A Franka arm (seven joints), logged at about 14 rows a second.
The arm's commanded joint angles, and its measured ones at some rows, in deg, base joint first. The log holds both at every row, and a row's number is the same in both.
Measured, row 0:
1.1 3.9 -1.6 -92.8 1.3 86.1 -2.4
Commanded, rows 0 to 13:
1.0 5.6 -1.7 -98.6 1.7 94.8 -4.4
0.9 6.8 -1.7 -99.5 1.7 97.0 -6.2
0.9 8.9 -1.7 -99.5 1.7 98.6 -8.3
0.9 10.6 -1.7 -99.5 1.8 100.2 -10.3
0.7 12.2 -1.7 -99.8 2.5 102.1 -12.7
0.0 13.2 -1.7 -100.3 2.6 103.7 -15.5
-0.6 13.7 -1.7 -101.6 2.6 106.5 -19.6
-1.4 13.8 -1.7 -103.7 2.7 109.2 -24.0
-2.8 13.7 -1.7 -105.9 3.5 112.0 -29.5
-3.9 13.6 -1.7 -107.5 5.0 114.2 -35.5
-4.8 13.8 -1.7 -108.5 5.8 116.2 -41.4
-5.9 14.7 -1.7 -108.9 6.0 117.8 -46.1
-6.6 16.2 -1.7 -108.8 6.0 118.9 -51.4
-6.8 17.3 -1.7 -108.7 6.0 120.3 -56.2
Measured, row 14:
-5.8 15.6 -2.0 -108.4 4.8 117.6 -47.4
